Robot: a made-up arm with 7 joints.
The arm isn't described. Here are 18 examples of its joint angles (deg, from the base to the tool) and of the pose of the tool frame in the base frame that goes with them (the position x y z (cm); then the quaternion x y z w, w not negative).
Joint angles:
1: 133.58 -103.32 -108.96 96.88 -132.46 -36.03 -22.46
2: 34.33 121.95 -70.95 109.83 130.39 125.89 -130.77
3: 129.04 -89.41 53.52 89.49 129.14 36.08 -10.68
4: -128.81 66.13 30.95 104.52 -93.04 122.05 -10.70
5: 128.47 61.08 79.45 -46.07 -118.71 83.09 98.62
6: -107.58 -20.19 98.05 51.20 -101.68 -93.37 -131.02
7: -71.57 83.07 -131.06 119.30 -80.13 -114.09 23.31
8: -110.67 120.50 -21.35 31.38 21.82 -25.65 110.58
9: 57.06 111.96 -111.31 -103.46 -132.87 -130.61 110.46
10: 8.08 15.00 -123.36 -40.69 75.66 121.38 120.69
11: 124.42 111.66 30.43 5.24 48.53 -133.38 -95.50
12: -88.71 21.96 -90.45 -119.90 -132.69 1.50 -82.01
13: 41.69 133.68 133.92 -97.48 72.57 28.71 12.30
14: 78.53 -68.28 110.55 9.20 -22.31 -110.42 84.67
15: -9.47 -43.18 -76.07 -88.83 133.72 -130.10 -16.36
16: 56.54 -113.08 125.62 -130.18 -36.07 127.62 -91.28
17: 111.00 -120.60 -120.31 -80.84 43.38 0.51 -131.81
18: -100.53 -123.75 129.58 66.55 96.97 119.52 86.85
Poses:
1: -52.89 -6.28 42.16 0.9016 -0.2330 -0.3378 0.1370
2: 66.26 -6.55 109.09 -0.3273 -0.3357 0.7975 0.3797
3: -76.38 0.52 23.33 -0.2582 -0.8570 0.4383 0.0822
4: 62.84 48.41 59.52 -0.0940 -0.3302 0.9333 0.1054
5: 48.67 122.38 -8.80 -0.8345 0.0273 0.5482 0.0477
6: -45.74 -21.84 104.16 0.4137 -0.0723 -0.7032 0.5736
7: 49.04 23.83 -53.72 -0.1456 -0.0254 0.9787 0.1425
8: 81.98 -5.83 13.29 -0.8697 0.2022 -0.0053 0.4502
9: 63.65 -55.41 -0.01 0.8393 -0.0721 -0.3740 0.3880
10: -33.03 13.65 -29.82 -0.3453 -0.8948 -0.1338 0.2495
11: 50.94 6.87 64.53 -0.6195 0.1280 0.5460 0.5493
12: 34.27 -35.85 -27.42 0.7684 -0.2498 0.0916 0.5820
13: 12.41 -94.92 12.56 -0.1728 -0.2609 -0.3569 0.8802
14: -68.77 -29.78 -63.08 0.0527 0.1742 -0.6706 0.7192
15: -60.76 -43.87 -44.70 -0.2964 0.5163 0.4107 0.6906
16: 9.91 -50.24 4.41 0.1052 -0.4474 0.7822 0.4207
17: -87.83 -7.29 47.33 -0.6831 -0.2293 0.1006 0.6861
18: -32.77 82.86 39.59 -0.7284 -0.0730 0.5887 0.3427
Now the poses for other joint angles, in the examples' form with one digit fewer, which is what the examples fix.
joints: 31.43 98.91 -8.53 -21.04 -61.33 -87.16 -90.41
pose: 50.3 41.0 33.0 -0.294 0.683 -0.032 0.668
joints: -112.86 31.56 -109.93 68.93 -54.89 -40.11 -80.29
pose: 50.7 -47.7 15.5 -0.003 -0.697 0.713 0.076
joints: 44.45 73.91 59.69 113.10 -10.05 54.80 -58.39
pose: 18.1 21.9 12.3 0.211 0.587 -0.709 0.329
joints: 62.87 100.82 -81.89 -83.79 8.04 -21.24 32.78
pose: 69.9 -11.4 60.1 -0.791 0.019 0.363 0.491
